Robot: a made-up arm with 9 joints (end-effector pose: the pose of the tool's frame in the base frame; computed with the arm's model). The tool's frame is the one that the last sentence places.
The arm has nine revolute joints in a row. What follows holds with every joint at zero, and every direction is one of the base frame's.
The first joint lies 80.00 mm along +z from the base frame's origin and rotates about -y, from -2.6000 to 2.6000 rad.
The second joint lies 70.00 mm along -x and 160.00 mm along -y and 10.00 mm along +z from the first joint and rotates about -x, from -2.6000 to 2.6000 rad.
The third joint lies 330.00 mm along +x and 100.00 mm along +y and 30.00 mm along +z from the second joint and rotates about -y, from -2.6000 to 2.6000 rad.
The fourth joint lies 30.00 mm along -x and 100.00 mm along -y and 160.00 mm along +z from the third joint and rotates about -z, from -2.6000 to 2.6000 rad.
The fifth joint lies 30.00 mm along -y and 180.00 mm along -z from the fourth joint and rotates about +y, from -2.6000 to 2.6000 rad.
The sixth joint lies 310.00 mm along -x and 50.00 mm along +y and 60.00 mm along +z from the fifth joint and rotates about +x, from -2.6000 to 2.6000 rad.
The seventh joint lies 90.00 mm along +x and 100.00 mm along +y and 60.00 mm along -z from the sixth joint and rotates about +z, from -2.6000 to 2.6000 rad.
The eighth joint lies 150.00 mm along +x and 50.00 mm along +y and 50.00 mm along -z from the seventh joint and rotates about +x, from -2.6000 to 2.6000 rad.
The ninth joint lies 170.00 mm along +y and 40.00 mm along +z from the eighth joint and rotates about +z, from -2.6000 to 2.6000 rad.
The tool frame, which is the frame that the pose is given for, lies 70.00 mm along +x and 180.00 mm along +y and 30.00 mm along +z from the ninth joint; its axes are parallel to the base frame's.
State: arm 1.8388 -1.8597 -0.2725 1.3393 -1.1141 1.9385 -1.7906 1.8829 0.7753
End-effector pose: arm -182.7 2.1 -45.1 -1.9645 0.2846 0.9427
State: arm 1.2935 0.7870 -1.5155 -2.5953 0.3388 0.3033 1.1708 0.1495 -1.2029
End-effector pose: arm -342.4 -416.5 705.2 0.6325 0.4428 1.9496
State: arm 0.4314 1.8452 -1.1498 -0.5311 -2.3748 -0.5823 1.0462 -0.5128 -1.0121
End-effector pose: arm 538.3 -408.0 -214.7 -2.5835 0.0857 1.5186
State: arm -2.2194 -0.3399 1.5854 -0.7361 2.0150 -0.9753 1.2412 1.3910 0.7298
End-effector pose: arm -48.2 200.7 7.0 -2.5435 -0.3701 2.1541
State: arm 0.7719 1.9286 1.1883 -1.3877 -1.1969 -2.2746 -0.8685 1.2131 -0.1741
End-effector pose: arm 162.1 -373.9 202.4 -0.8044 0.3744 3.1324
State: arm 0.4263 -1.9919 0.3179 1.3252 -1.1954 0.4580 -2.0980 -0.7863 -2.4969
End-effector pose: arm 157.8 54.5 314.1 2.2957 -0.7293 -1.5209
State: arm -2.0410 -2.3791 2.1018 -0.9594 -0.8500 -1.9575 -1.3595 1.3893 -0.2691
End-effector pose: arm -23.7 3.3 -440.0 -2.3798 -0.2676 1.1207
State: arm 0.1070 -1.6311 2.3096 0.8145 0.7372 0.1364 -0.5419 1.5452 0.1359
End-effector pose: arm 47.6 -64.0 -34.3 -1.8698 0.9808 -0.7082
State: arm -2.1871 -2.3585 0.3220 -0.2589 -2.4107 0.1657 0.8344 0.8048 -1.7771
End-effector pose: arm 211.4 -312.1 -247.8 0.7347 -0.4814 -2.7238
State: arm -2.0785 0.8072 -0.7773 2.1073 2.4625 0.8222 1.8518 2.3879 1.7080
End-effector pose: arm 1.4 -289.2 -147.0 -2.8121 -1.4135 -3.1175
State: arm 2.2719 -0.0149 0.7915 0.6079 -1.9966 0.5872 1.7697 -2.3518 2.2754
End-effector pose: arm -424.7 -102.8 465.5 0.4620 1.0686 -2.2967
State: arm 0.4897 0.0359 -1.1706 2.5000 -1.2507 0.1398 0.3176 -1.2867 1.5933
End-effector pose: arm 26.2 -493.0 -95.9 -2.3125 0.0050 -2.2107
